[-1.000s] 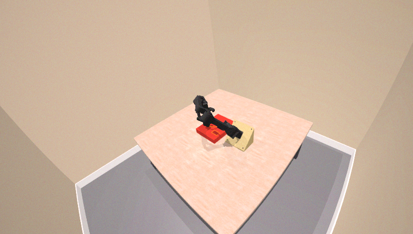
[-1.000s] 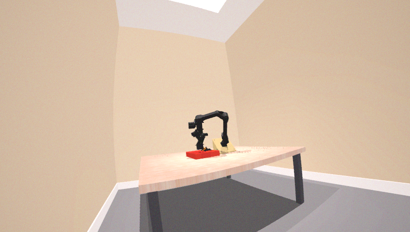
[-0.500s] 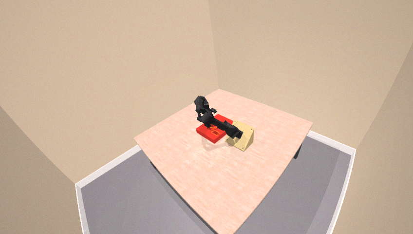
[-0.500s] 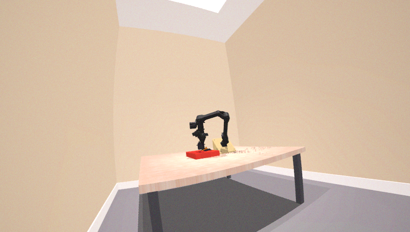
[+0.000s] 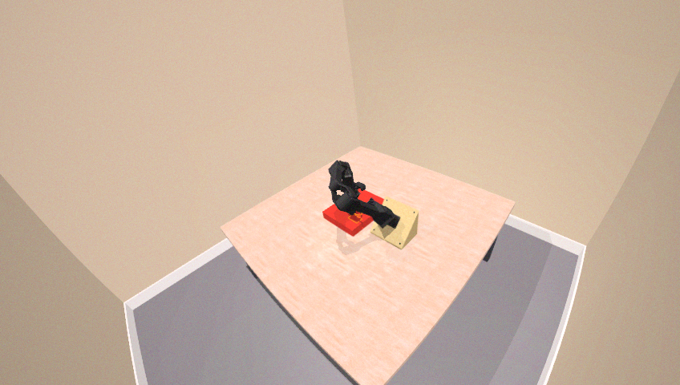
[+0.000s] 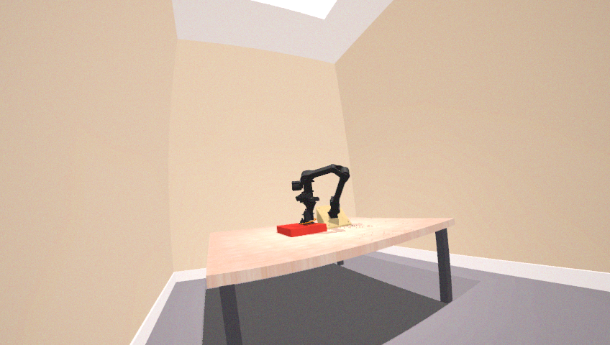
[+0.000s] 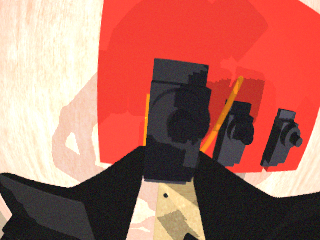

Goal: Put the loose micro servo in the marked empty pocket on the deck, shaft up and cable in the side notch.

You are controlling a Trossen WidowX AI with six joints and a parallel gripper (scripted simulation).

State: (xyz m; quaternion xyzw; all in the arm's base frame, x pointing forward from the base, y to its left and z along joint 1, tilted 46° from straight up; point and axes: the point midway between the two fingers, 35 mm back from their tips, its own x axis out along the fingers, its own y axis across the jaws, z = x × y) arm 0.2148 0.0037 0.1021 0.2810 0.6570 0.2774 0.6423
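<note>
The red deck is 10 cm below my gripper tip, 9 cm ahead of it and 8 cm to the right of it.
</note>
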